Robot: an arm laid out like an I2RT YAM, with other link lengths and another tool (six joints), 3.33 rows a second.
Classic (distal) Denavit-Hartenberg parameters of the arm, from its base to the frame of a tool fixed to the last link. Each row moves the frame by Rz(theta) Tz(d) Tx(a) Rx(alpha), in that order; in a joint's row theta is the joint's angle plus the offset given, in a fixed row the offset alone. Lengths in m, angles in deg.
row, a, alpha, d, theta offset
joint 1, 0.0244, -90, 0.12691, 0
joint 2, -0.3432, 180, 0, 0
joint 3, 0.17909, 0, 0, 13.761
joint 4, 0.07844, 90, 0.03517, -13.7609
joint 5, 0, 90, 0.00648, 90
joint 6, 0.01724, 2.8, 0.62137, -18.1
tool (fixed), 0, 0, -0.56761, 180
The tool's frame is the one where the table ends.
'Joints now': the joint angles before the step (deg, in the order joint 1, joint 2, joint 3, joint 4, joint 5, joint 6). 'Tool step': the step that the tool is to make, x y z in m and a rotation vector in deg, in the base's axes. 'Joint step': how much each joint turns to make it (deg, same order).
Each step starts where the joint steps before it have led.
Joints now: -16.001 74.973 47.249 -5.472 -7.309 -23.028
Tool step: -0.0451 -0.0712 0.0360 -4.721 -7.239 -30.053
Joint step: -19.620 0.322 6.379 2.631 9.690 4.095
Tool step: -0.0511 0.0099 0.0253 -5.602 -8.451 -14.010
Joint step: -4.723 -8.297 -1.192 2.562 8.485 3.887
